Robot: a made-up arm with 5 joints.
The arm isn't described. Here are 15 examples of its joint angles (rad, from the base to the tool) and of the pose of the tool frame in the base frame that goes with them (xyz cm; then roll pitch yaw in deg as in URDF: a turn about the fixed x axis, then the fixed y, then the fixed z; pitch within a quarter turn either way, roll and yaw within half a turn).
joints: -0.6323 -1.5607 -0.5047 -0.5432 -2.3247
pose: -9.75 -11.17 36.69 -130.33 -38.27 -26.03
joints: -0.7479 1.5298 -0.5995 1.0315 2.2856
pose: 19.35 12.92 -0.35 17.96 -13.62 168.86
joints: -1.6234 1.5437 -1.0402 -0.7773 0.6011
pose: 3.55 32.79 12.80 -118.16 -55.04 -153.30
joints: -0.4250 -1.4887 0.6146 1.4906 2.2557
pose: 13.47 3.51 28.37 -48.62 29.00 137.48
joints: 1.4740 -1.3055 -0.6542 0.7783 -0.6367
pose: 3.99 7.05 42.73 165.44 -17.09 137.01
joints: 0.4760 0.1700 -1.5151 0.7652 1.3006
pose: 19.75 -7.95 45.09 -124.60 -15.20 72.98
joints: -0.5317 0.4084 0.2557 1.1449 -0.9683
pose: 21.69 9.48 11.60 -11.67 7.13 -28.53
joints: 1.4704 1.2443 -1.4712 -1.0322 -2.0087
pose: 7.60 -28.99 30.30 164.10 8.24 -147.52
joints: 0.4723 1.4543 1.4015 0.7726 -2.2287
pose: -0.01 2.21 16.86 -124.83 -35.02 -95.29
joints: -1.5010 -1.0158 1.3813 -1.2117 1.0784
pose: 6.32 14.93 27.13 -142.81 -19.96 -159.77
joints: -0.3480 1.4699 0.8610 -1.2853 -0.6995
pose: 13.22 2.67 1.03 21.52 -21.56 -27.07
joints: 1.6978 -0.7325 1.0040 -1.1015 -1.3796
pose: 2.45 -17.47 29.89 137.85 -5.50 166.68
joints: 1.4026 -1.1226 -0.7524 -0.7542 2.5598
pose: 2.29 14.07 41.41 133.66 -44.75 -24.25
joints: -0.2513 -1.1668 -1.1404 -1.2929 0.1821
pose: -13.99 -5.18 31.10 15.08 62.72 31.27
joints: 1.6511 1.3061 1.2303 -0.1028 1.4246
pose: 4.88 2.48 6.24 48.89 8.46 -11.92
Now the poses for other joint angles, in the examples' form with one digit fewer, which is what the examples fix.
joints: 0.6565 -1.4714 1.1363 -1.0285 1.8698
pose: 11.9 -5.7 34.3 -168.5 2.9 38.3
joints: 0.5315 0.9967 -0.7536 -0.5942 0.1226
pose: 33.7 -17.2 21.9 -168.6 -69.5 137.4
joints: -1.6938 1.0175 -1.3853 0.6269 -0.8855
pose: 1.2 32.7 25.3 71.8 -35.1 17.8
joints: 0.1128 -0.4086 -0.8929 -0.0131 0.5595
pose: 12.4 -1.1 48.8 -172.7 -12.8 143.5
